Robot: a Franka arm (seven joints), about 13 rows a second.
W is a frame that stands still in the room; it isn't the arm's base.
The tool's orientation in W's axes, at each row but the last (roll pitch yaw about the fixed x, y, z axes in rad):
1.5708 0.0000 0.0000
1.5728 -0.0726 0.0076
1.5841 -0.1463 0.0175
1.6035 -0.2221 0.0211
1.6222 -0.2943 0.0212
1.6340 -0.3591 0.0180
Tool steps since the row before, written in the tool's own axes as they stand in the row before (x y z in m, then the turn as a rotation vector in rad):
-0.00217 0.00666 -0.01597 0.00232 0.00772 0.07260
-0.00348 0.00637 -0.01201 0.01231 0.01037 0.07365
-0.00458 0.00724 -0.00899 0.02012 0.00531 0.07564
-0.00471 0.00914 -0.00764 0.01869 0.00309 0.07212
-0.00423 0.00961 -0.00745 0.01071 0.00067 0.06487
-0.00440 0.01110 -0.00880 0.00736 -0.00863 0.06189
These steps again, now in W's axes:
-0.00217 0.01597 0.00666 0.00232 -0.07260 0.00772
-0.00403 0.01197 0.00612 0.01210 -0.07358 0.01109
-0.00576 0.00879 0.00661 0.02060 -0.07536 0.00719
-0.00681 0.00719 0.00812 0.01959 -0.07179 0.00483
-0.00709 0.00680 0.00832 0.01239 -0.06457 0.00056
-0.00835 0.00793 0.00935 0.01239 -0.06101 -0.00914

